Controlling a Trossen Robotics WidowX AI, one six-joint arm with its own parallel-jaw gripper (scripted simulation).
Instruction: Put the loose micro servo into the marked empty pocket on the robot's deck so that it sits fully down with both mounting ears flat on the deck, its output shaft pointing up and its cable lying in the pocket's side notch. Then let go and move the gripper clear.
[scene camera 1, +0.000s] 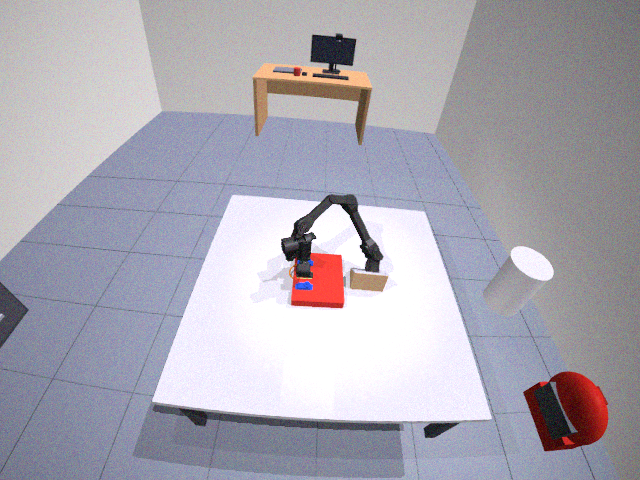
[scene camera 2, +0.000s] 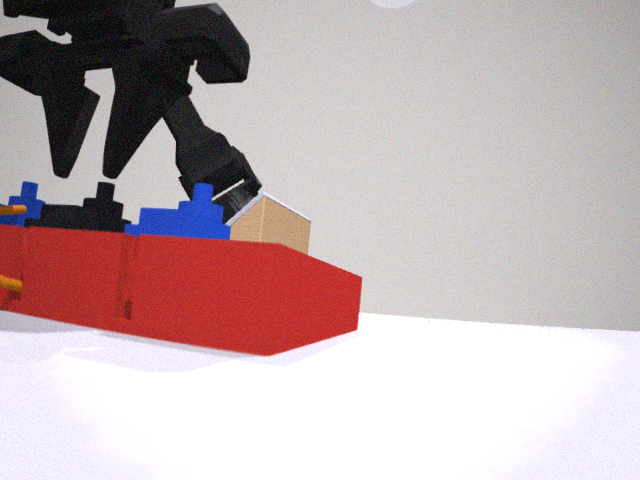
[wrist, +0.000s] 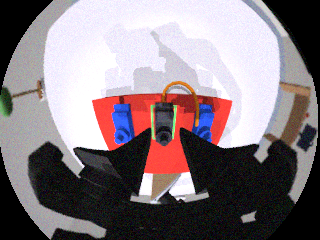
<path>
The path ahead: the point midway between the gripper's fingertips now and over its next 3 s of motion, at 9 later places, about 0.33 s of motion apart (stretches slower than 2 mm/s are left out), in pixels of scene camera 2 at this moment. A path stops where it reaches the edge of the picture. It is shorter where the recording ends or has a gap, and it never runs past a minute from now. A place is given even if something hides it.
My gripper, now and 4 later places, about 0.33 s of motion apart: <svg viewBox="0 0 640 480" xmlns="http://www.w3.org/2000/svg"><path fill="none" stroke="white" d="M84 177L144 142L178 122L184 87L186 77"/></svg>
</path>
